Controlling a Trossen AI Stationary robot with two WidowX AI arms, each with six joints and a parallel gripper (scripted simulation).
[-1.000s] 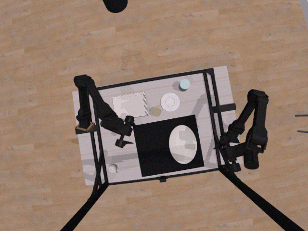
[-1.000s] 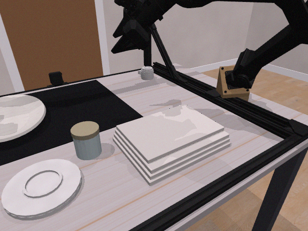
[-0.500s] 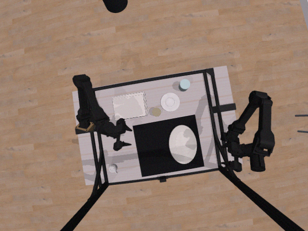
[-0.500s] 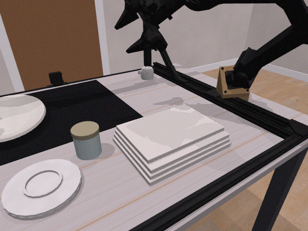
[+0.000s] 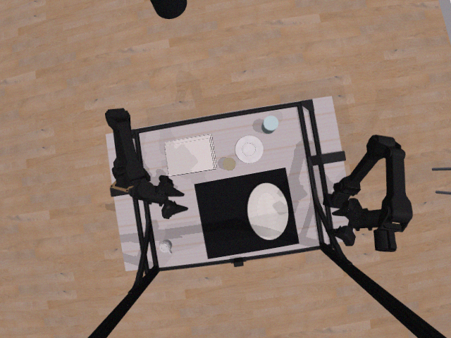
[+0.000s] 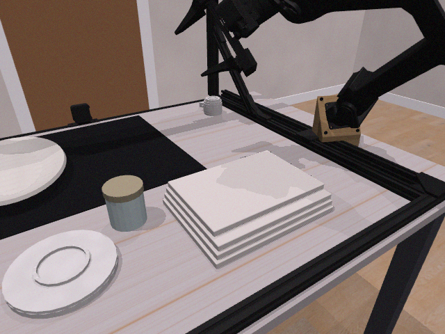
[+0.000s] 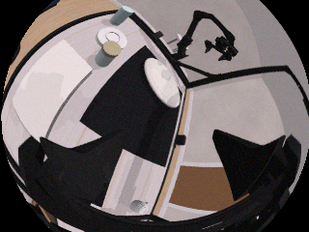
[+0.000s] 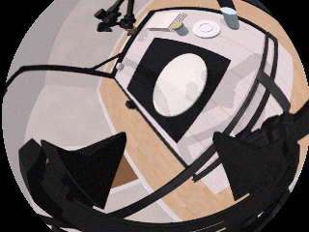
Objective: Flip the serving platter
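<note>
Now: right hand 290 mm above the white oval serving platter, 220 mm to the right of it and 30 mm past it. Also, from my right hand: tan-lidded jar (430 mm to the left, 270 mm below, 190 mm ahead); then round white plate (340 mm to the left, 290 mm below, 280 mm ahead); then black drying mat (320 mm to the left, 310 mm below, 50 mm behind).
Now: left hand 17 cm short of the tan-lidded jar, 19 cm to the left of it and 21 cm above it. Also, from my left hand: white board (20 cm ahead, 1 cm to the left, 22 cm below); then small white cup (28 cm behind, 10 cm to the left, 22 cm below); then black drying mat (7 cm behind, 29 cm to the right, 25 cm below).
</note>
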